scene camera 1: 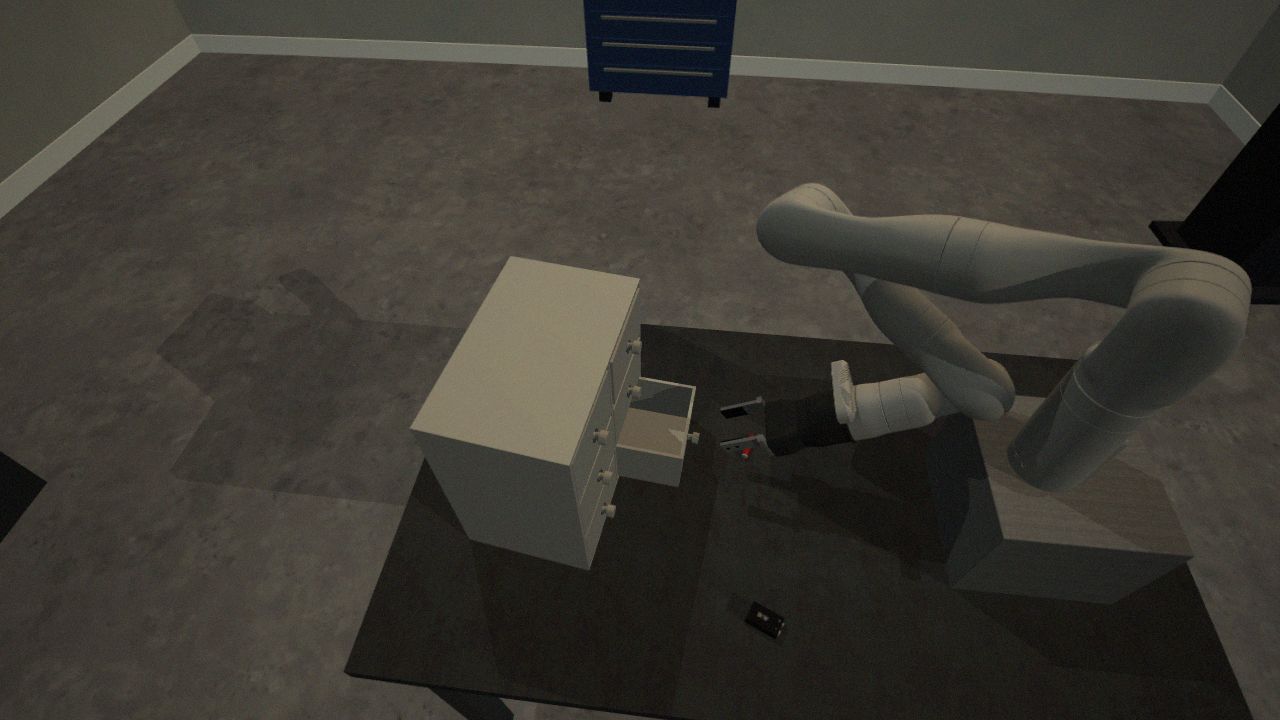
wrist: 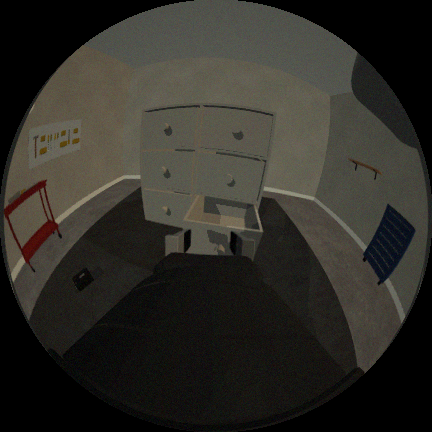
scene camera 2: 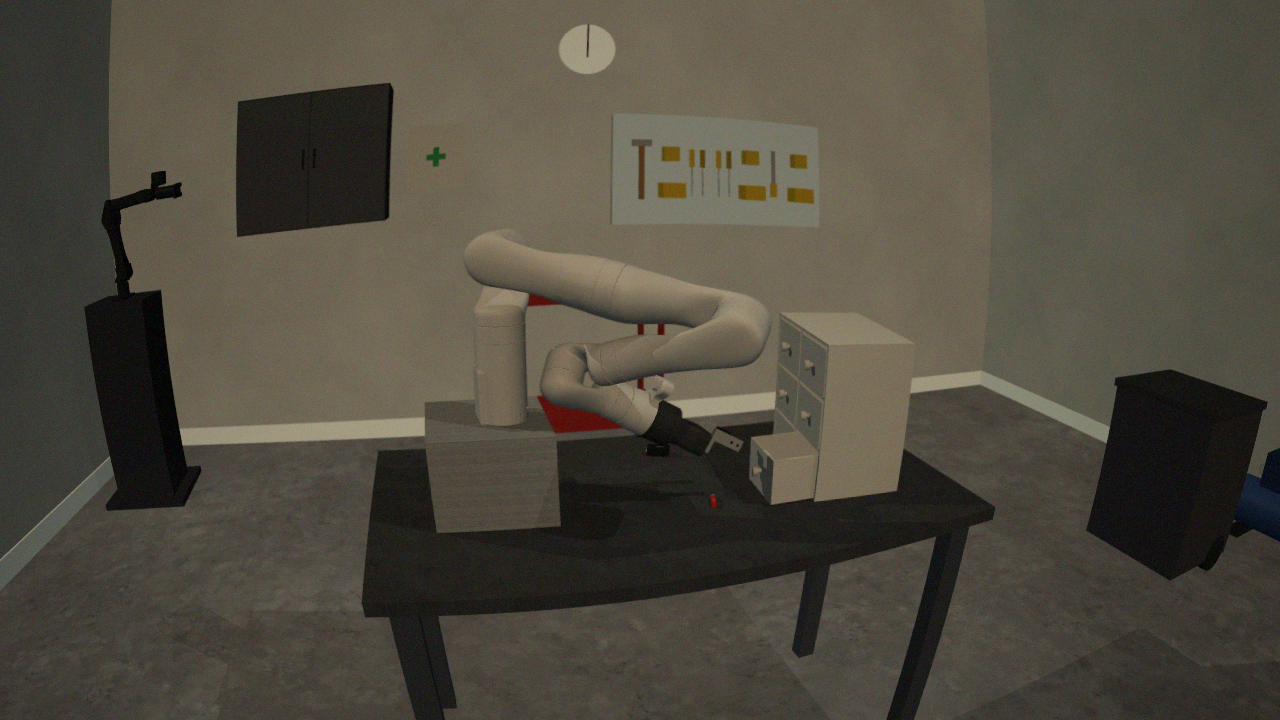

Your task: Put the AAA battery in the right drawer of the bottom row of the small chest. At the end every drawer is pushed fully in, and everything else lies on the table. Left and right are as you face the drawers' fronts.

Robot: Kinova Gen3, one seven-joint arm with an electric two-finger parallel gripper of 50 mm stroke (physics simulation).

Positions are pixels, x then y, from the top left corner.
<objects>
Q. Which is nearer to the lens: the white chest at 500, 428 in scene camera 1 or the black block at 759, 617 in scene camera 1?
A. The white chest.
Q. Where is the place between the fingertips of the gripper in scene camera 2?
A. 734, 442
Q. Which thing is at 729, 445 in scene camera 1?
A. The gripper.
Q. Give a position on a white chest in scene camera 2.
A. At 869, 369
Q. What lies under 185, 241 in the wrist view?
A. The gripper.
</objects>
